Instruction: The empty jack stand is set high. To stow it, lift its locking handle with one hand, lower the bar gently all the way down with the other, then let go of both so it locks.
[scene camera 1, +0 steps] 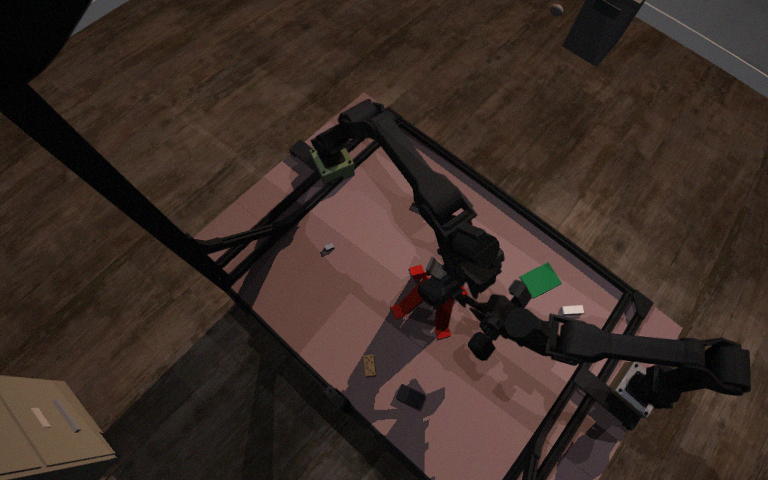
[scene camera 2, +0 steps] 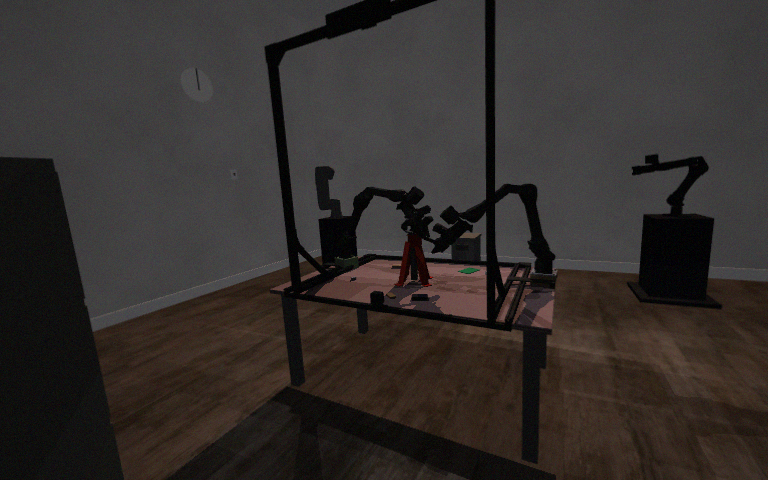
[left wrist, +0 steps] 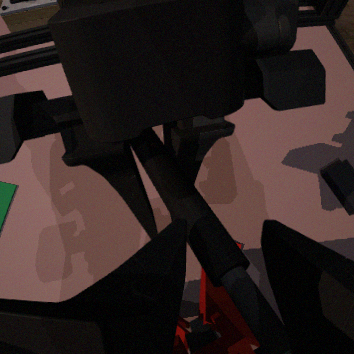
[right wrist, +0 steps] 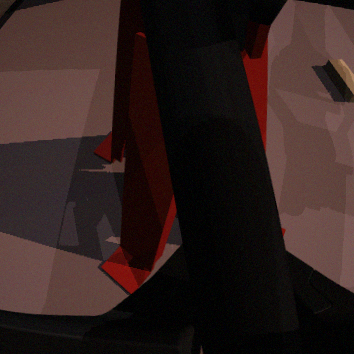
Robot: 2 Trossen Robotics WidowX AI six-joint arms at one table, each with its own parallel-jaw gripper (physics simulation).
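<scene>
The jack stand, with red legs (scene camera 1: 408, 302) (scene camera 2: 405, 264) (left wrist: 225, 302) (right wrist: 145, 200), stands upright near the table's middle. Its dark bar (scene camera 2: 414, 268) shows low between the legs; its height is hard to tell. The black locking handle (left wrist: 215, 245) (right wrist: 220, 150) runs slanting across both wrist views. My left gripper (scene camera 2: 417, 226) (left wrist: 223, 230) is above the stand, shut on the bar's top, which is hidden below the left wrist view. My right gripper (left wrist: 166, 235) (right wrist: 222, 237) comes from the right, shut on the locking handle, which passes between its fingers. The two grippers are very close together.
A green sheet (scene camera 1: 540, 280) (scene camera 2: 468, 270) and a white block (scene camera 1: 572, 310) lie right of the stand. A tan perforated block (scene camera 1: 369, 365) and a dark block (scene camera 1: 410, 396) (scene camera 2: 419, 297) lie toward the front. A small white piece (scene camera 1: 328, 247) lies left. Black frame rails edge the table.
</scene>
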